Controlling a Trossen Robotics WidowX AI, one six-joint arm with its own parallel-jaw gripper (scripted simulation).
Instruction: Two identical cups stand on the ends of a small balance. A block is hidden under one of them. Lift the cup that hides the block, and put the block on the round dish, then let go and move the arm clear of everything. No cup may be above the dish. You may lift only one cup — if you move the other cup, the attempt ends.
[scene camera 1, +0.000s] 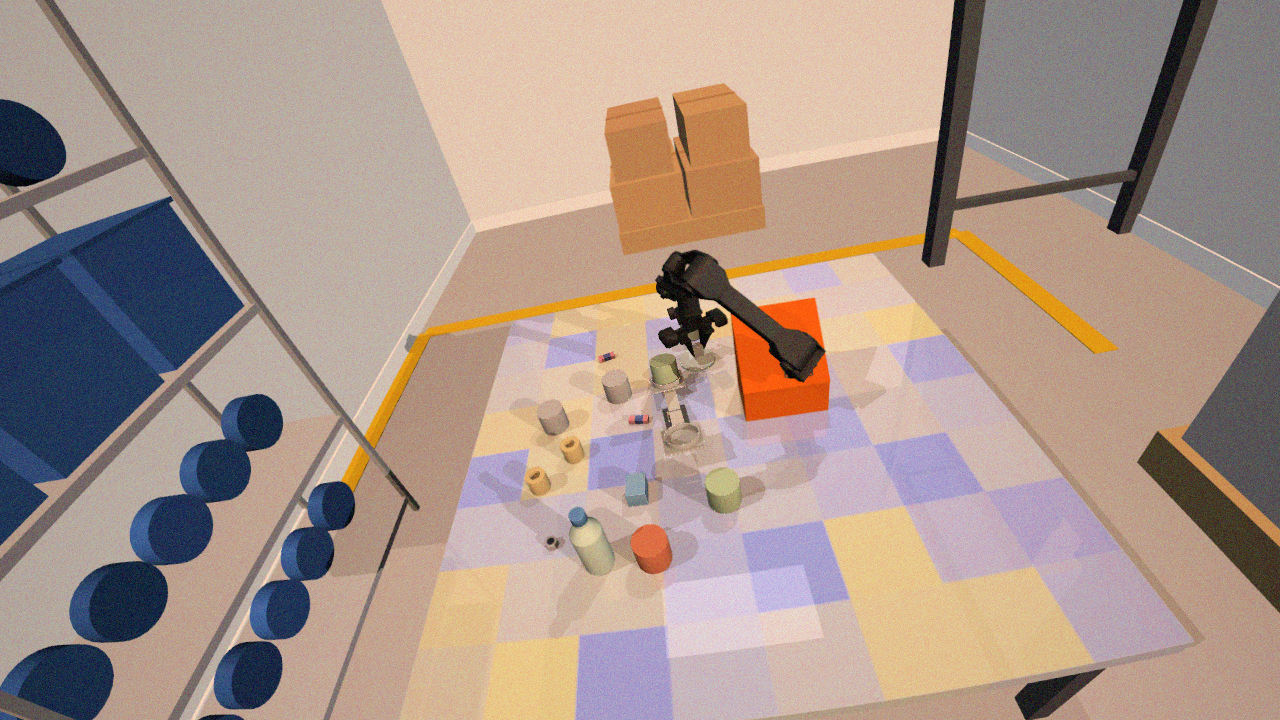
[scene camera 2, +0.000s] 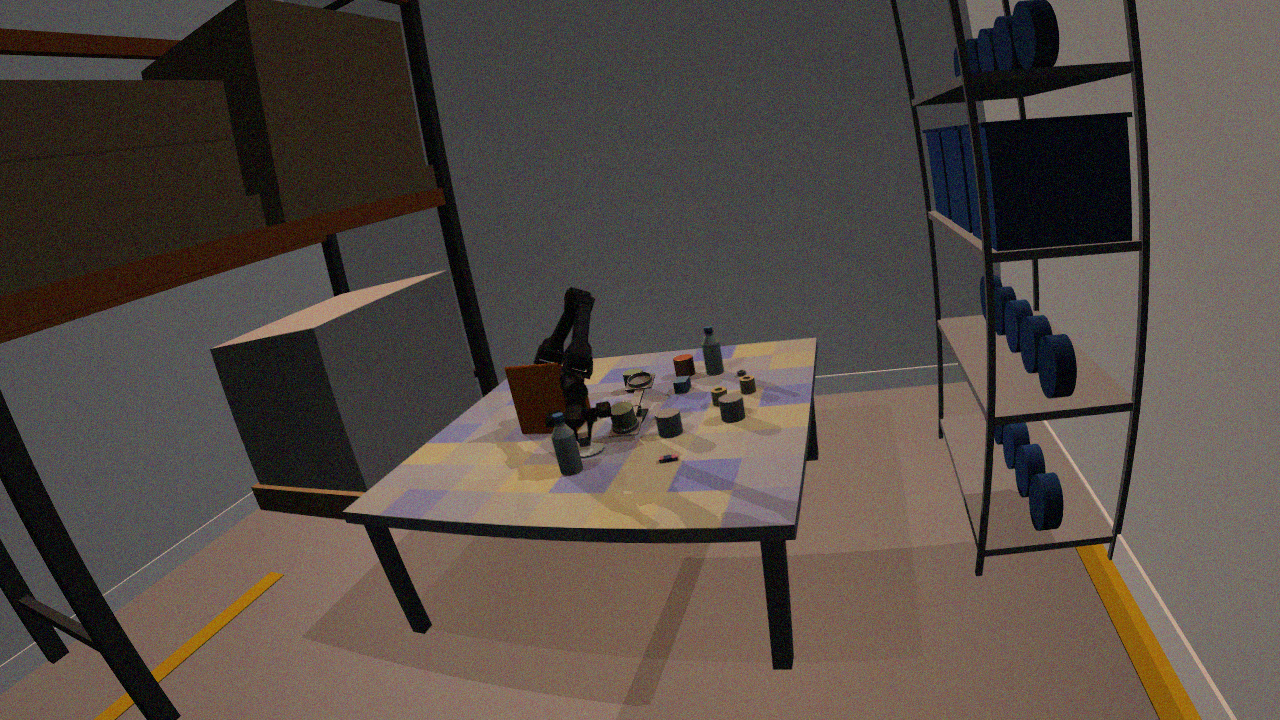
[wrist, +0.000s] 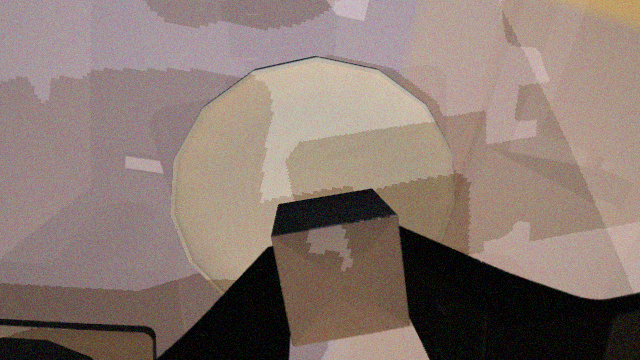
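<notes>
Scene camera 1 shows a bottle (scene camera 1: 586, 534), a red cylinder (scene camera 1: 651, 547) and my gripper (scene camera 1: 697, 351). In scene camera 2 my gripper is visible again (scene camera 2: 584, 441). The wrist view shows the gripper (wrist: 335, 249) as well, but in the wrist view the red cylinder is out of frame.
</notes>
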